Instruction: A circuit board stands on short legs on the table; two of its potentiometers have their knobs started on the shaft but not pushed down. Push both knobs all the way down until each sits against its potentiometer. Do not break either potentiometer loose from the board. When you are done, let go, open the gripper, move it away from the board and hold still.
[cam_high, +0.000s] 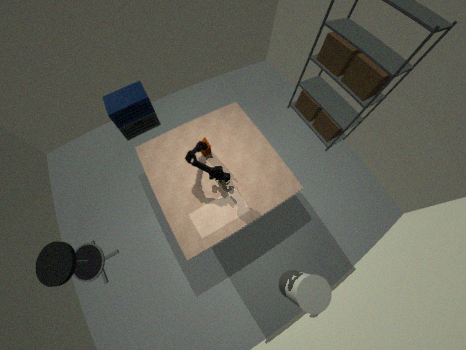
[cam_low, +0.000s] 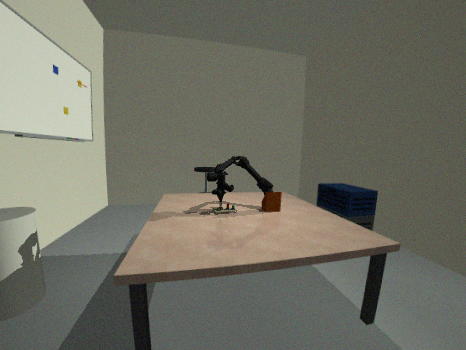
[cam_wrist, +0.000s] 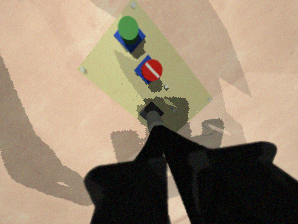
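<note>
Now: the red knob 5 cm behind my gripper tip, 3 cm to the left of it and 2 cm below it. Also, from my gripper tip: potentiometer: 5 cm behind, 3 cm to the left, 3 cm below.
</note>
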